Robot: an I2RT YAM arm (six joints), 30 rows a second.
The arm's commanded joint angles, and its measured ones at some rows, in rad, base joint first. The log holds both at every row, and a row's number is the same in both.
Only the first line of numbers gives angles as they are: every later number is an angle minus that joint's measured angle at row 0.
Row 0, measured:
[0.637, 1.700, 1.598, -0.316, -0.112, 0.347]
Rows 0 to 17, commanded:
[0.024, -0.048, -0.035, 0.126, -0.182, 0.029]
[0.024, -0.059, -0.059, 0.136, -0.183, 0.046]
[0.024, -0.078, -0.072, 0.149, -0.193, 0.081]
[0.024, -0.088, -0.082, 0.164, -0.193, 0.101]
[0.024, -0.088, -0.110, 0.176, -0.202, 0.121]
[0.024, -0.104, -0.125, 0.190, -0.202, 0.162]
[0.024, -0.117, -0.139, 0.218, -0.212, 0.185]
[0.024, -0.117, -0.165, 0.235, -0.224, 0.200]
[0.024, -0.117, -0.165, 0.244, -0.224, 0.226]
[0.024, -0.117, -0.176, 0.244, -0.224, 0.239]
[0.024, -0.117, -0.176, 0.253, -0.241, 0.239]
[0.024, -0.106, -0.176, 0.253, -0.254, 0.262]
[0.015, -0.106, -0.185, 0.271, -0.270, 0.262]
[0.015, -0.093, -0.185, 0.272, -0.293, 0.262]
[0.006, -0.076, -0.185, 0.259, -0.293, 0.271]
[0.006, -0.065, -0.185, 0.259, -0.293, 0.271]
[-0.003, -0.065, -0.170, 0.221, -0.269, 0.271]
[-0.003, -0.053, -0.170, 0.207, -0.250, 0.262]
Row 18, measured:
[-0.043, -0.054, -0.179, 0.196, -0.123, 0.211]
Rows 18 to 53, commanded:
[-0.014, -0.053, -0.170, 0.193, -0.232, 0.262]
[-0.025, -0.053, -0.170, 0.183, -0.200, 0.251]
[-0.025, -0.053, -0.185, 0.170, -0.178, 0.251]
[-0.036, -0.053, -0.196, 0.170, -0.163, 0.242]
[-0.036, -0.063, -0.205, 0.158, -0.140, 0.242]
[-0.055, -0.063, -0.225, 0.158, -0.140, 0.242]
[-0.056, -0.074, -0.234, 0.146, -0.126, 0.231]
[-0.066, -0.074, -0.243, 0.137, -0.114, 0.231]
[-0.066, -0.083, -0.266, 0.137, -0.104, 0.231]
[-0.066, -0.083, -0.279, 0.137, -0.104, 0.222]
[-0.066, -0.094, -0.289, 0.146, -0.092, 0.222]
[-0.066, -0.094, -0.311, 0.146, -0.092, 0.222]
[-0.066, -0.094, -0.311, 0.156, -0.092, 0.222]
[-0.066, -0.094, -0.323, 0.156, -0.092, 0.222]
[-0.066, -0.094, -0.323, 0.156, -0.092, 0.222]
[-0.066, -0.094, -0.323, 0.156, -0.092, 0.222]
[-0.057, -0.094, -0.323, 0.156, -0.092, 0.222]
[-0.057, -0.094, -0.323, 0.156, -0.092, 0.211]
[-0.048, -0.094, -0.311, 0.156, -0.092, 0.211]
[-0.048, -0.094, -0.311, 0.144, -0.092, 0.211]
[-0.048, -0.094, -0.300, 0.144, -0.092, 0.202]
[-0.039, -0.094, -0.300, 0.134, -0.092, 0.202]
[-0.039, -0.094, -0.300, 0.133, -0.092, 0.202]
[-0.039, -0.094, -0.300, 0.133, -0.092, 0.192]
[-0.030, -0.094, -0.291, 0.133, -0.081, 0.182]
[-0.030, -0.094, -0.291, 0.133, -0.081, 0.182]
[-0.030, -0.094, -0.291, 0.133, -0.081, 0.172]
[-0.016, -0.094, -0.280, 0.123, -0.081, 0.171]
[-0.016, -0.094, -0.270, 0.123, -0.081, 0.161]
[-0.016, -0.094, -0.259, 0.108, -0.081, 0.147]
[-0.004, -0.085, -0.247, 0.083, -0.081, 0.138]
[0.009, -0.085, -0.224, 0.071, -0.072, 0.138]
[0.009, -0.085, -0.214, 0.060, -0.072, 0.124]
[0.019, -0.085, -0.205, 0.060, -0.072, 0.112]
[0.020, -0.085, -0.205, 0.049, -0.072, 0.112]
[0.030, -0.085, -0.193, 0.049, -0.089, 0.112]
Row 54, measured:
[-0.015, -0.054, -0.260, 0.079, -0.045, 0.140]
